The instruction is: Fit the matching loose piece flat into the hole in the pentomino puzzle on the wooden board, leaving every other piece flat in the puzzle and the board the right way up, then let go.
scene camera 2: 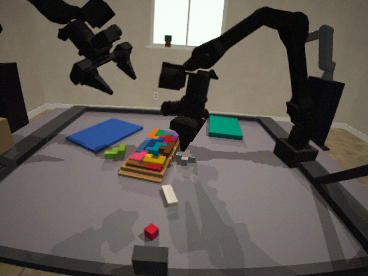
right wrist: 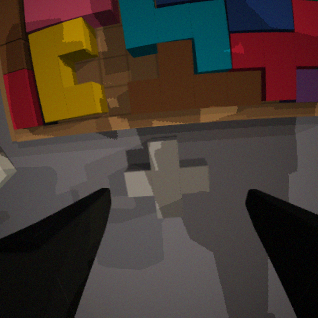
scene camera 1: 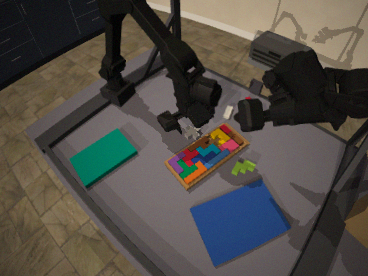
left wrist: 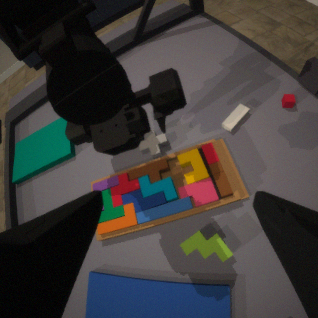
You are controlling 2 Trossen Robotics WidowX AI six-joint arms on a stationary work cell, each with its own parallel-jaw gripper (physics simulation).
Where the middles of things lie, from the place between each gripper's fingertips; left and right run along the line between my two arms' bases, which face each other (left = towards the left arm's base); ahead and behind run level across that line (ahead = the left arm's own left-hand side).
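From my left hand: lime zigzag piece (left wrist: 197, 240), 20 mm ahead, 40 mm to the left, 200 mm below; wooden board (scene camera 2: 127, 171), 20 mm ahead, 80 mm to the right, 200 mm below; brown piece (right wrist: 177, 88), 20 mm ahead, 120 mm to the right, 200 mm below; yellow u-shaped piece (right wrist: 54, 49), 40 mm behind, 80 mm to the right, 200 mm below.
From my right hand: grey plus-shaped piece (right wrist: 165, 177), 1 cm behind, 3 cm below; wooden board, 3 cm ahead, 9 cm to the left, 3 cm below; brown piece, 3 cm ahead, 6 cm to the left, 3 cm below; yellow u-shaped piece, 4 cm behind, 9 cm to the left, 3 cm below.
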